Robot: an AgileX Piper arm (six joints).
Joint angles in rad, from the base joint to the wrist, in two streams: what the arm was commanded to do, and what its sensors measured. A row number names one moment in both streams.
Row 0, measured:
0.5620, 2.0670, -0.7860, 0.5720, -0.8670, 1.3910
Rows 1 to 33, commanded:
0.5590, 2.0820, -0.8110, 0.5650, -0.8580, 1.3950
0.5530, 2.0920, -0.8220, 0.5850, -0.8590, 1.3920
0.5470, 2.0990, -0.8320, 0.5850, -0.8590, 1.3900
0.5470, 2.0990, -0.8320, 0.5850, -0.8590, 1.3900
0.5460, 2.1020, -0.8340, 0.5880, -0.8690, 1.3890
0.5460, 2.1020, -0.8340, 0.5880, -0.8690, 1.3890
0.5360, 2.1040, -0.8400, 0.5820, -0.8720, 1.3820
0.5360, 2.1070, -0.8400, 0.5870, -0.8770, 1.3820
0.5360, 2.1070, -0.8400, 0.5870, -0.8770, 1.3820
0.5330, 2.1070, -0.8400, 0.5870, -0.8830, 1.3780
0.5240, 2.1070, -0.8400, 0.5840, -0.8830, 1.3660
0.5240, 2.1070, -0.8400, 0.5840, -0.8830, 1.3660
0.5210, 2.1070, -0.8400, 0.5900, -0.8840, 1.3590
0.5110, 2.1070, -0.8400, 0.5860, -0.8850, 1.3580
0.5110, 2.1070, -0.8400, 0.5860, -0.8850, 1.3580
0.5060, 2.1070, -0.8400, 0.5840, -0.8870, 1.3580
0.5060, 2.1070, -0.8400, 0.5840, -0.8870, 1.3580
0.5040, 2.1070, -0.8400, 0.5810, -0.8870, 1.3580
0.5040, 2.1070, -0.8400, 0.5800, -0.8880, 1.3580
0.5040, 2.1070, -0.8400, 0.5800, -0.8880, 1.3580
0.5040, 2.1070, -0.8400, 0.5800, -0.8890, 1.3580
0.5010, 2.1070, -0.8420, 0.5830, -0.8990, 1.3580
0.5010, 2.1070, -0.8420, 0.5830, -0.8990, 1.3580
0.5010, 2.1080, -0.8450, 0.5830, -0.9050, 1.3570
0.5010, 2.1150, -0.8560, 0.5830, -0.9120, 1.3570
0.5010, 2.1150, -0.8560, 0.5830, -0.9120, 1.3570
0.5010, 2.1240, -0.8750, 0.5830, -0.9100, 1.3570
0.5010, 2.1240, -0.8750, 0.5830, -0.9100, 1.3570
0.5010, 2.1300, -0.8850, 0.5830, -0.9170, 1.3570
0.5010, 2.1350, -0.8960, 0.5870, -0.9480, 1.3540
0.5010, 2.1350, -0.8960, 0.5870, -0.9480, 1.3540
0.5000, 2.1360, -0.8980, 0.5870, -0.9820, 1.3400
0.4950, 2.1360, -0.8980, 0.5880, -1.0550, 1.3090
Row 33, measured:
0.5130, 2.1420, -0.8630, 0.5940, -0.8690, 1.3570
